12 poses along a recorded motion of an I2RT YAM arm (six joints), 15 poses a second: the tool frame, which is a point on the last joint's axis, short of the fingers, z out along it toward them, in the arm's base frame.
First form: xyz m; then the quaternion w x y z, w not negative.
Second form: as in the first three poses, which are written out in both.
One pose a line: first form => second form
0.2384 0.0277 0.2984 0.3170 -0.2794 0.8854 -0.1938 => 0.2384 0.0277 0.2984 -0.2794 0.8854 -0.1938 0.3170
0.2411 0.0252 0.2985 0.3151 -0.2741 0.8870 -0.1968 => 0.2411 0.0252 0.2985 -0.2741 0.8870 -0.1968 0.3151
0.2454 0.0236 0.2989 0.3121 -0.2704 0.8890 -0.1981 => 0.2454 0.0236 0.2989 -0.2704 0.8890 -0.1981 0.3121
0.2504 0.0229 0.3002 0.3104 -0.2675 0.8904 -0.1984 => 0.2504 0.0229 0.3002 -0.2675 0.8904 -0.1984 0.3104
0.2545 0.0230 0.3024 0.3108 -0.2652 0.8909 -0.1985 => 0.2545 0.0230 0.3024 -0.2652 0.8909 -0.1985 0.3108
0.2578 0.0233 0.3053 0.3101 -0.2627 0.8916 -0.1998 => 0.2578 0.0233 0.3053 -0.2627 0.8916 -0.1998 0.3101
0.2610 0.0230 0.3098 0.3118 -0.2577 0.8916 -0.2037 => 0.2610 0.0230 0.3098 -0.2577 0.8916 -0.2037 0.3118
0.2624 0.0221 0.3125 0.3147 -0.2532 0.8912 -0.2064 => 0.2624 0.0221 0.3125 -0.2532 0.8912 -0.2064 0.3147
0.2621 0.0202 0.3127 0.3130 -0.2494 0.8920 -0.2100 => 0.2621 0.0202 0.3127 -0.2494 0.8920 -0.2100 0.3130
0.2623 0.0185 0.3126 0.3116 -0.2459 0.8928 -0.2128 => 0.2623 0.0185 0.3126 -0.2459 0.8928 -0.2128 0.3116
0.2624 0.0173 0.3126 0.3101 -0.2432 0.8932 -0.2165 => 0.2624 0.0173 0.3126 -0.2432 0.8932 -0.2165 0.3101
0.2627 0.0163 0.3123 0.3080 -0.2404 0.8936 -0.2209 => 0.2627 0.0163 0.3123 -0.2404 0.8936 -0.2209 0.3080
